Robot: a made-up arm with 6 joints. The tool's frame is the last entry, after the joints. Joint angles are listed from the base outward.
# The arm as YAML. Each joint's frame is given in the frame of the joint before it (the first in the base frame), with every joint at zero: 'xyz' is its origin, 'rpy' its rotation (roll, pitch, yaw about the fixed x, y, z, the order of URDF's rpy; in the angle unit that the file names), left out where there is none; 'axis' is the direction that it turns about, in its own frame. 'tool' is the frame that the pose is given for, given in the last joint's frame.
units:
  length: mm
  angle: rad
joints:
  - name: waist
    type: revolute
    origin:
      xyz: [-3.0, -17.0, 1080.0]
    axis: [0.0, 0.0, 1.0]
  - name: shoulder
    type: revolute
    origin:
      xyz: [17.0, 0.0, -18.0]
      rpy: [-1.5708, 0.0, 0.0]
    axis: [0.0, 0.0, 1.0]
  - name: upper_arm
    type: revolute
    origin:
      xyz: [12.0, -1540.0, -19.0]
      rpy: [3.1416, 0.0, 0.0]
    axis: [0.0, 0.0, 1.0]
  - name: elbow
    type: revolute
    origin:
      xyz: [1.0, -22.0, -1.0]
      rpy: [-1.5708, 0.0, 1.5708]
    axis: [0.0, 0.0, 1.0]
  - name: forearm
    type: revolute
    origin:
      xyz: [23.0, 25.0, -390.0]
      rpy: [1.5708, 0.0, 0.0]
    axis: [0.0, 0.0, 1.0]
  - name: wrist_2
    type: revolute
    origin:
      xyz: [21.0, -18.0, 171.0]
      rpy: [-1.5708, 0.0, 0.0]
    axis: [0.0, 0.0, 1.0]
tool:
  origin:
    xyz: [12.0, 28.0, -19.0]
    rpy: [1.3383, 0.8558, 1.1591]
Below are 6 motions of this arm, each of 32 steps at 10 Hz.
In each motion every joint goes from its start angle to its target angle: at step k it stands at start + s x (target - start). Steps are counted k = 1, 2, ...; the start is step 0. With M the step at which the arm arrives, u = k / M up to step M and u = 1 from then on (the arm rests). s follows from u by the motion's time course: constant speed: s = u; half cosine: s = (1 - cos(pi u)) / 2; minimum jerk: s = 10 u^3 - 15 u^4 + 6 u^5.
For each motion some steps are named. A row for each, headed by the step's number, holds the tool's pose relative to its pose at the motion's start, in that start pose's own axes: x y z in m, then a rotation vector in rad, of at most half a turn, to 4 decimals.
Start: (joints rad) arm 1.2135 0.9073 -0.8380 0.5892 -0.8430 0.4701
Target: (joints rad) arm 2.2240 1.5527 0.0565 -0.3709 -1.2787 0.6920
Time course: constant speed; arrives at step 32
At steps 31, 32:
31: 0.8025 0.4337 1.3002 0.0183 0.2893 0.0197
32: 0.8550 0.4386 1.3253 0.0144 0.3014 0.0253

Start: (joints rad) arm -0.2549 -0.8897 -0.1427 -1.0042 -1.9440 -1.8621
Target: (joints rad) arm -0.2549 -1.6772 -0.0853 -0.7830 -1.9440 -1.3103
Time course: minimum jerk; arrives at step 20
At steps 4, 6, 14, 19, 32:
4: -0.0215 -0.0544 0.0197 -0.0521 0.0302 0.0458
6: -0.0550 -0.1541 0.0597 -0.1474 0.0830 0.1290
14: -0.0851 -0.7766 0.4347 -0.7723 0.3472 0.6670
19: -0.0425 -0.9095 0.5493 -0.9244 0.3885 0.7982
32: -0.0422 -0.9104 0.5502 -0.9255 0.3887 0.7991

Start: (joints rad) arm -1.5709 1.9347 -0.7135 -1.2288 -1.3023 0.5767
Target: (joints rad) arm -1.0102 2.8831 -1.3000 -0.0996 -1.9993 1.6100
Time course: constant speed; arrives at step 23
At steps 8, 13, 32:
8: 0.1700 -0.1070 0.2641 0.4290 0.3478 -0.2854
13: 0.2219 -0.1863 0.4387 0.7924 0.4900 -0.2196
32: 0.1730 -0.3733 0.7935 1.4072 0.4168 0.4377

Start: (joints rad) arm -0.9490 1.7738 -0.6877 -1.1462 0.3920 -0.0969
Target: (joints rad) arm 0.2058 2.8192 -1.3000 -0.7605 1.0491 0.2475
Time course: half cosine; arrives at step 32
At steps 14, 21, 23, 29, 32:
14: 0.1912 -0.0939 -0.5573 -0.9470 0.2050 -0.3088
21: 0.3382 -0.3591 -0.8157 -1.5992 0.3671 -0.6915
23: 0.3734 -0.4330 -0.8420 -1.7268 0.4047 -0.8098
29: 0.4405 -0.5744 -0.8503 -1.9284 0.4738 -1.0743
32: 0.4491 -0.5921 -0.8471 -1.9495 0.4822 -1.1125

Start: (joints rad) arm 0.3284 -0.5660 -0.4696 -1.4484 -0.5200 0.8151
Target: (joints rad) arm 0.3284 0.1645 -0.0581 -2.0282 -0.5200 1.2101
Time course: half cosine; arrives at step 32
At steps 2, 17, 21, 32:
2: 0.0071 -0.0054 0.0041 0.0021 -0.0015 -0.0001
17: 0.3663 -0.3936 0.1772 0.1049 -0.0995 -0.0221
21: 0.4676 -0.5609 0.2068 0.1330 -0.1389 -0.0386
32: 0.5843 -0.8186 0.2193 0.1662 -0.1980 -0.0704

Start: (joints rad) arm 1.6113 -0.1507 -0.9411 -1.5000 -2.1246 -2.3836
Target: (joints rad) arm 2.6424 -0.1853 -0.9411 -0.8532 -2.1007 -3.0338
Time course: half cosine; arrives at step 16
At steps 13, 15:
13: -0.1676 0.0299 0.0056 0.2058 -1.3681 0.9131
15: -0.1797 0.0273 -0.0066 0.2107 -1.4392 1.0271

